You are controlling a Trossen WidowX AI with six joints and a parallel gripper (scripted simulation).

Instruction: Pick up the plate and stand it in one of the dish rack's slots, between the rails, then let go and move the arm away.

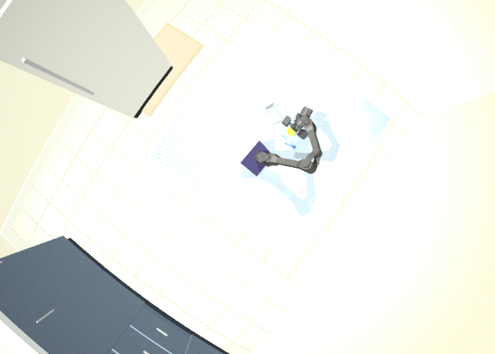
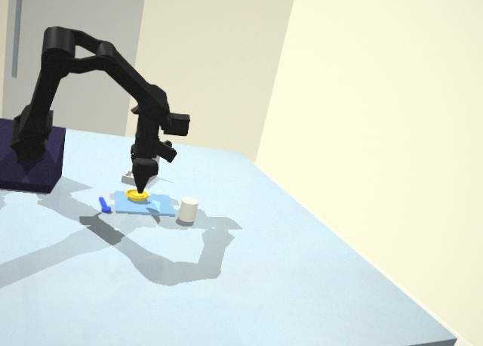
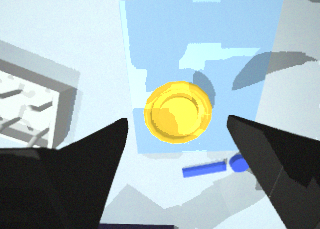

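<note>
Now: gripper tip 2 cm above the yellow plate. Also, from my gripper tip: blue spoon: 9 cm behind, 5 cm to the right, 3 cm below; cream cup: 11 cm ahead, 11 cm to the right, 1 cm below; light blue mat: 1 cm ahead, 2 cm to the right, 3 cm below.
</note>
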